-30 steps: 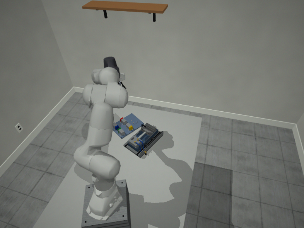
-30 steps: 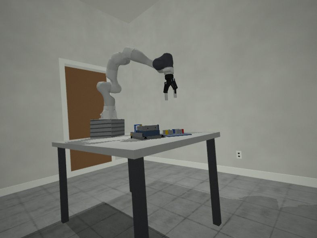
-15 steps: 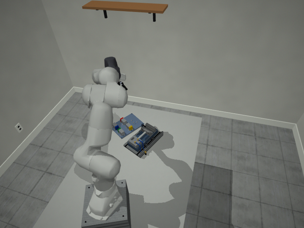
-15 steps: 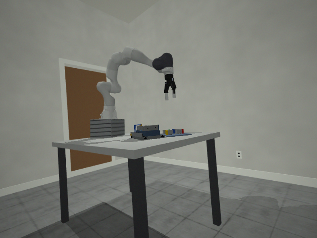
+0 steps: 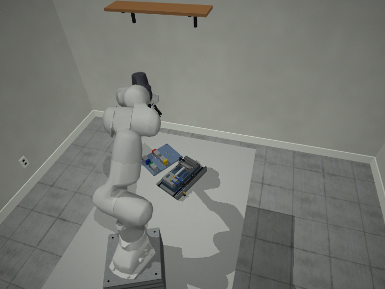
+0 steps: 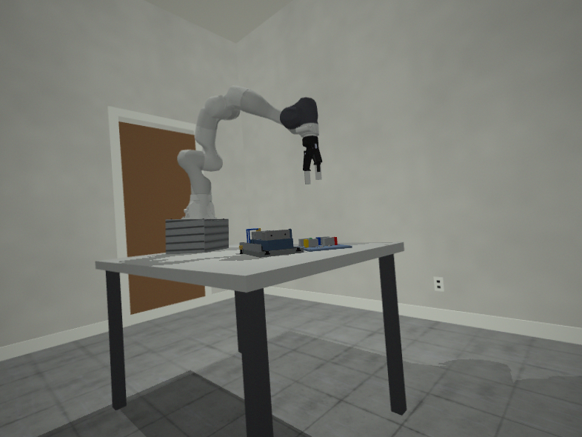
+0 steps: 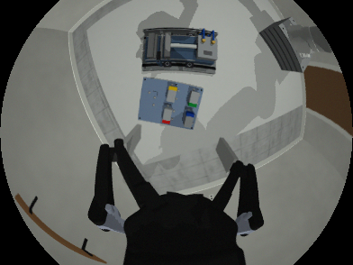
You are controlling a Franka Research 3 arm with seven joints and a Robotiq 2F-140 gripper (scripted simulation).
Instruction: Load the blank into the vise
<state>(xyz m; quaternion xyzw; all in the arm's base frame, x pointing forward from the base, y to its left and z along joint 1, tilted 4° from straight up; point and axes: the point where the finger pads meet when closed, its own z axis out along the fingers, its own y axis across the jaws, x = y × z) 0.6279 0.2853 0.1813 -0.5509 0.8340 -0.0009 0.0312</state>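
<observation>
Right now the yellow-ended blank is 20 mm ahead of my hand, 60 mm to the right of it and 290 mm below it. From my hand the other things lie so: red-ended blank (60 mm ahead, 30 mm to the left, 290 mm below); then blue-ended blank (30 mm behind, 60 mm to the left, 290 mm below); then green-ended blank (60 mm behind, 20 mm to the right, 290 mm below).
</observation>
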